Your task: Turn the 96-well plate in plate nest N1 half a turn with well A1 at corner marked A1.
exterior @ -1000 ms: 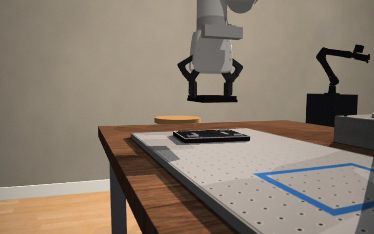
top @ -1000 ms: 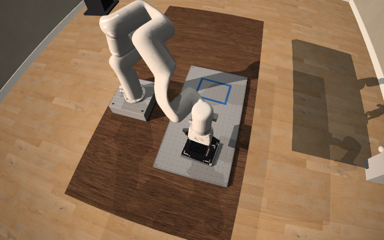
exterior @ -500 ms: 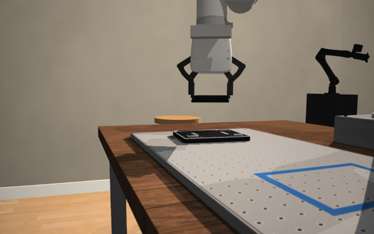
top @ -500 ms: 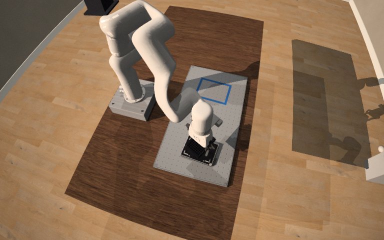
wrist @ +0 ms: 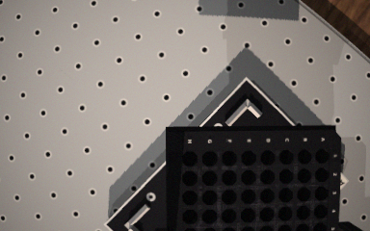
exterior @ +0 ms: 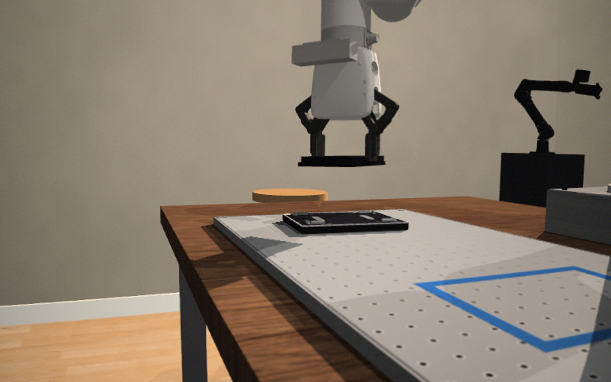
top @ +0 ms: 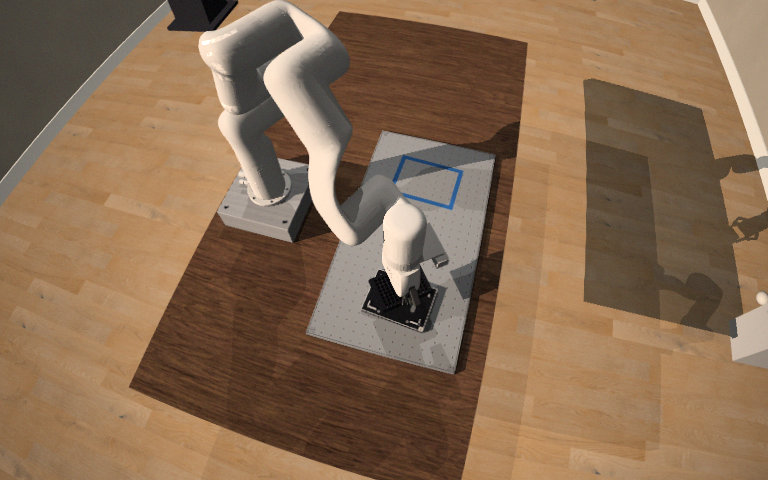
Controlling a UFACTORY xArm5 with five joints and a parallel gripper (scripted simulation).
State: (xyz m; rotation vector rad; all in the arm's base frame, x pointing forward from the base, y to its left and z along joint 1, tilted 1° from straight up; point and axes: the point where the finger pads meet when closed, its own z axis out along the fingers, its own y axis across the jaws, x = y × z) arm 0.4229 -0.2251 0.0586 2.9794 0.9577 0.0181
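My hand is 1 cm above the black 96-well plate. Also, from my hand: black plate nest: 10 cm below.
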